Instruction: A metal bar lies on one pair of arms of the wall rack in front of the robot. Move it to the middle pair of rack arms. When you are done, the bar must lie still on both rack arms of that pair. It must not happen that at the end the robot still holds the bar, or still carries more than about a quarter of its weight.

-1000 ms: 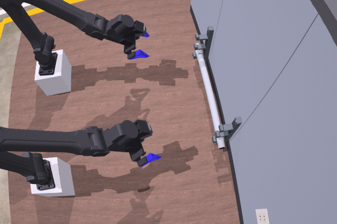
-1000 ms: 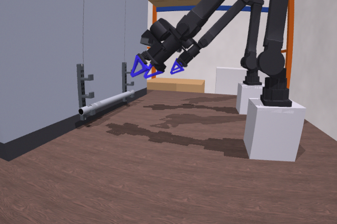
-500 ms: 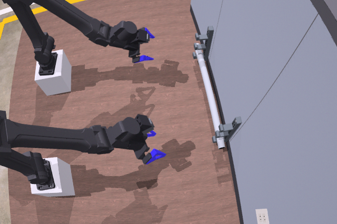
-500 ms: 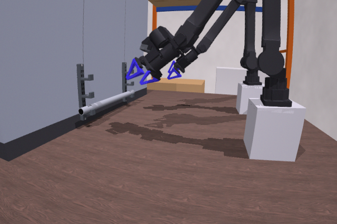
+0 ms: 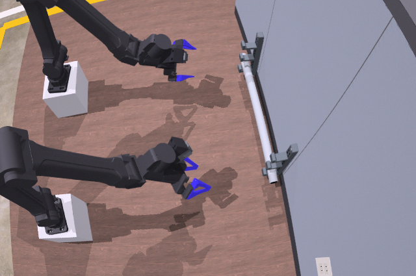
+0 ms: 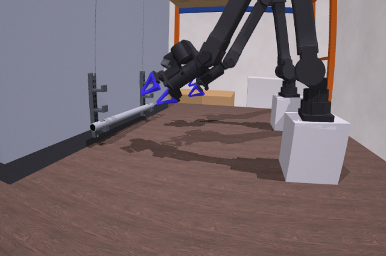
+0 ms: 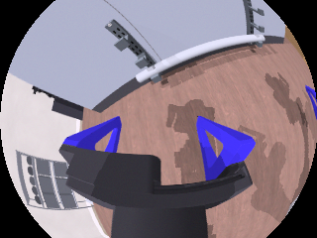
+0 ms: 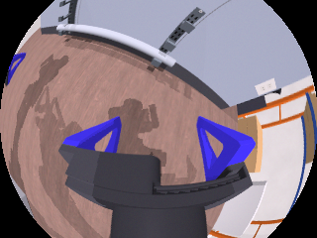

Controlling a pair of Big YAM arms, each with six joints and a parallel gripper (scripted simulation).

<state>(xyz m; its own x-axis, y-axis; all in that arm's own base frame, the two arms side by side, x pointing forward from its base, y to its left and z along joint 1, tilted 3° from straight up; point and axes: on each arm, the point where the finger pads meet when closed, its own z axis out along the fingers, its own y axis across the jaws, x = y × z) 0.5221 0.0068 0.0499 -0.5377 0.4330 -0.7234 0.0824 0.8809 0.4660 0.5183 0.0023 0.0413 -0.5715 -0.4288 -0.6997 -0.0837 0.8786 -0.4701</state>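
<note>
The metal bar lies 23 cm to the left of my right hand, 23 cm ahead of it and 10 cm below it. Also, from my right hand: grey wall panel (42 cm ahead, 27 cm above, 21 cm to the left).
The metal bar lies 21 cm ahead of my left hand, 17 cm to the right of it and 11 cm below it. The rest, counted from my left hand: grey wall panel 41 cm ahead, 19 cm to the right, 26 cm above.
</note>
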